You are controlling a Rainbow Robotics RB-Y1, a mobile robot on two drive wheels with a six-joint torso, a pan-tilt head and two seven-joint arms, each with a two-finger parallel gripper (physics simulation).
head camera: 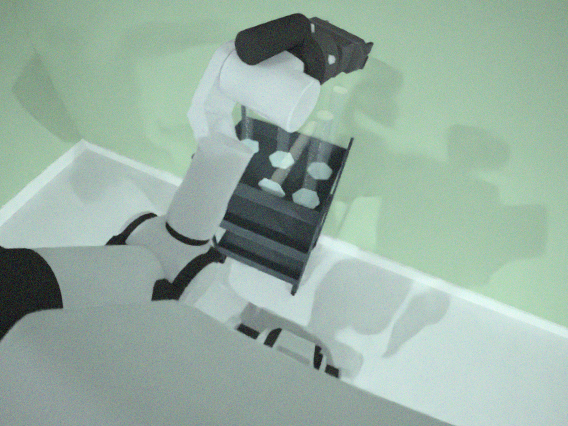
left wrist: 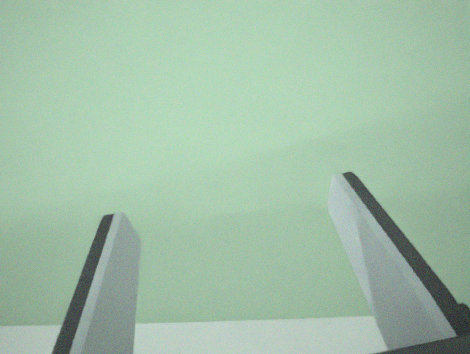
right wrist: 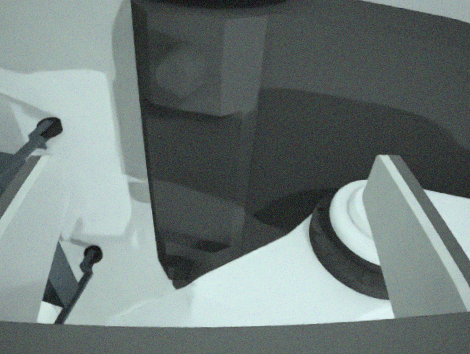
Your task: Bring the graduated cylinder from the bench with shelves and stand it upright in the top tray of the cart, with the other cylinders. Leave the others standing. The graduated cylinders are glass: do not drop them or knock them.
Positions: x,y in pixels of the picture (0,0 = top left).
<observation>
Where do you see a glass graduated cylinder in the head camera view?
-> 338,97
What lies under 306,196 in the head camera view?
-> A glass graduated cylinder.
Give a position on a dark cart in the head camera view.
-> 275,235
</observation>
